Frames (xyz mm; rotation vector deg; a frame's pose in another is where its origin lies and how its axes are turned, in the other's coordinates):
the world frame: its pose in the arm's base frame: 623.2 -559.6 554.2 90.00 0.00 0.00
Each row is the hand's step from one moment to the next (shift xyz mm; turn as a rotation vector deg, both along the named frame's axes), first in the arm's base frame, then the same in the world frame.
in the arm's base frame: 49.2 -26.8 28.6 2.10 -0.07 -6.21
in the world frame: 49.2 28.6 26.8 2.10 -6.21 0.07
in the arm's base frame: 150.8 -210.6 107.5 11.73 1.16 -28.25
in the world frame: 150.8 107.5 210.6 11.73 -28.25 -1.16
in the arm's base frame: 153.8 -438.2 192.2 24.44 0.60 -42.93
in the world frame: 153.8 192.2 438.2 24.44 -42.93 -0.60
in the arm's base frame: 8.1 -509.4 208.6 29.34 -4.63 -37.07
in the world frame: 8.1 208.6 509.4 29.34 -37.07 4.63
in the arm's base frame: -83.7 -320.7 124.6 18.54 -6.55 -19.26
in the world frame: -83.7 124.6 320.7 18.54 -19.26 6.55
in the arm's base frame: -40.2 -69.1 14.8 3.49 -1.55 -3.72
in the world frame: -40.2 14.8 69.1 3.49 -3.72 1.55
